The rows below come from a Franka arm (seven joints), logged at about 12 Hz.
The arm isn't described. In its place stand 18 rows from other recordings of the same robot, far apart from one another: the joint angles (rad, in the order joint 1, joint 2, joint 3, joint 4, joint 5, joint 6, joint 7), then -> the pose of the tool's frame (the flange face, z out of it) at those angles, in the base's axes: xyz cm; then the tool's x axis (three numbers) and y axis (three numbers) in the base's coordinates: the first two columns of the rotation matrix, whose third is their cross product.
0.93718, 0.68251, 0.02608, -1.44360, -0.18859, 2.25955, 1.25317 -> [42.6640 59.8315 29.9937 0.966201 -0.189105 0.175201 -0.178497 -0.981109 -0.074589]
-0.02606, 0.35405, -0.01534, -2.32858, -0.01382, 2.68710, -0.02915 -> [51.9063 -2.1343 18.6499 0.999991 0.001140 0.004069 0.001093 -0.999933 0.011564]
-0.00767, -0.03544, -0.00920, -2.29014, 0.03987, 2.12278, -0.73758 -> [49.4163 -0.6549 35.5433 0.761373 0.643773 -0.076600 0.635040 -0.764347 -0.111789]
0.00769, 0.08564, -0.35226, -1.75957, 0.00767, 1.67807, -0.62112 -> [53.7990 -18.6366 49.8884 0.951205 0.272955 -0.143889 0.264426 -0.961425 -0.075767]
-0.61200, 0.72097, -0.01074, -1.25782, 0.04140, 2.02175, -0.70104 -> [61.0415 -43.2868 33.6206 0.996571 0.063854 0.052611 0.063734 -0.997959 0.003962]
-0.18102, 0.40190, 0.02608, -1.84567, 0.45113, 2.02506, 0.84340 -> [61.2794 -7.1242 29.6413 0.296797 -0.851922 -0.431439 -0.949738 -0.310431 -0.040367]
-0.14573, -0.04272, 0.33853, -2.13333, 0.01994, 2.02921, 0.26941 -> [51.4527 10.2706 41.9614 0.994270 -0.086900 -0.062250 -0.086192 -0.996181 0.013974]
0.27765, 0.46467, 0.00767, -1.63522, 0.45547, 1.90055, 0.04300 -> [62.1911 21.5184 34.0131 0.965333 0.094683 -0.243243 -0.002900 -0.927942 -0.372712]
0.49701, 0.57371, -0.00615, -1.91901, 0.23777, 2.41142, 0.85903 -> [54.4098 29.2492 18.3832 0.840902 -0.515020 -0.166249 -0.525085 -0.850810 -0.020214]
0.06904, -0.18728, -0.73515, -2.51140, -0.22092, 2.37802, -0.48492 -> [35.7287 -27.8611 33.2553 0.999898 -0.014177 -0.001483 -0.014121 -0.999371 0.032543]
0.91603, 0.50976, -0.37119, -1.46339, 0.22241, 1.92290, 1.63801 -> [56.1088 40.8066 40.1004 0.426496 -0.904041 -0.028483 -0.904078 -0.427040 0.016716]
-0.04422, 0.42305, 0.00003, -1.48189, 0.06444, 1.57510, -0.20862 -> [64.3124 -2.1568 40.9747 0.938163 0.165128 -0.304275 0.131979 -0.983133 -0.126610]
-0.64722, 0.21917, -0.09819, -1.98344, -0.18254, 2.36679, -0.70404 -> [44.9931 -41.5168 37.2929 0.996470 0.083621 0.007472 0.079774 -0.970827 0.226123]
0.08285, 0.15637, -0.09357, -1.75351, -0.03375, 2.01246, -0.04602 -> [61.8658 -0.5707 48.5406 0.993572 0.052332 0.100377 0.047386 -0.997572 0.051041]
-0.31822, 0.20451, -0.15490, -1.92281, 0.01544, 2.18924, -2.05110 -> [54.3998 -27.3559 39.2925 -0.001700 0.998943 -0.045924 0.998804 0.003941 0.048744]
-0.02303, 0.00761, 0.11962, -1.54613, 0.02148, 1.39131, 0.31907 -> [53.4233 5.4112 61.7637 0.962663 -0.218005 -0.160482 -0.216101 -0.975927 0.029444]
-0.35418, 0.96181, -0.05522, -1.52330, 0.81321, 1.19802, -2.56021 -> [55.1652 -13.2104 9.9282 0.081114 0.183799 0.979611 0.902500 0.403559 -0.150446]
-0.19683, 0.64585, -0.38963, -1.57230, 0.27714, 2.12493, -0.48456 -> [60.3854 -34.0386 28.0727 0.982110 -0.185174 -0.034200 -0.185802 -0.982454 -0.016164]
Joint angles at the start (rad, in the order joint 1, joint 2, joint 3, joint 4, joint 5, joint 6, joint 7): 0.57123 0.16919 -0.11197 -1.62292 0.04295 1.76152 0.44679
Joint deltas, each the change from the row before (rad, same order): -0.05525 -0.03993 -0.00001 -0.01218 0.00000 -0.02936 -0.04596; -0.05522 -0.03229 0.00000 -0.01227 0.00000 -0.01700 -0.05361; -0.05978 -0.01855 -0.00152 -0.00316 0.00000 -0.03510 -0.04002; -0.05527 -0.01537 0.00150 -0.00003 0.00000 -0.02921 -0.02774; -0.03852 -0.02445 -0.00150 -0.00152 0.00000 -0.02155 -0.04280
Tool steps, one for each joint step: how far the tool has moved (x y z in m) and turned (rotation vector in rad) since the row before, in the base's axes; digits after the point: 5 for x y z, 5 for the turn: 0.00370 -0.03610 0.01577 0.00522 0.00314 -0.00879; 0.00370 -0.03467 0.01181 0.00657 -0.00216 -0.00131; 0.00398 -0.03682 0.00638 -0.00225 0.01872 -0.02021; 0.00199 -0.03197 0.00643 0.00008 0.01347 -0.02508; -0.00278 -0.02454 0.01143 0.00591 -0.00162 0.00346
